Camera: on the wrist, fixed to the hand. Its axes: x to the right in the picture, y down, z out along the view.
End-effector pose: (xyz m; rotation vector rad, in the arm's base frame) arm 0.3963 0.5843 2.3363 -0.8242 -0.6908 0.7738
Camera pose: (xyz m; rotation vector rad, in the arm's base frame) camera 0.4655 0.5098 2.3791 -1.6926 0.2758 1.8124
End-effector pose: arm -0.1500 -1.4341 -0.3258 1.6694 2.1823 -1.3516
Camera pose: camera -0.1931 -1.4052 -0.2284 2.4844 0.5345 -0.3021
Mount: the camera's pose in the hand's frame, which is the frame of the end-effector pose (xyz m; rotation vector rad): -0.0135 -0.0914 -0.0603 -0.2821 0.3373 1.4984
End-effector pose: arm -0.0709 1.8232 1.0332 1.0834 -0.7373 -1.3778
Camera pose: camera -0.0531 1.8579 0.9300 0.2715 -0.7692 0.0080
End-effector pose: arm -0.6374 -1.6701 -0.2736 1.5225 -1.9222 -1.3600
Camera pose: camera -0.5364 -1.6835 -0.3159 -0.0573 -1.7414 -0.5321
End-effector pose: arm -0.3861 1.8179 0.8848 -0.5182 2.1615 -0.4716
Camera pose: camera -0.4089 1.7568 0.9738 1.1079 2.2666 0.6174
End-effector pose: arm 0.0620 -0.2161 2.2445 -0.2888 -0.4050 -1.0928
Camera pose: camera -0.0151 -0.2704 2.1873 -0.5134 0.3000 0.2998
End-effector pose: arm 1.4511 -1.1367 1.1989 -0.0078 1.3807 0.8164
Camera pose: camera 1.4467 -1.2380 1.1555 0.7785 1.4376 2.3171
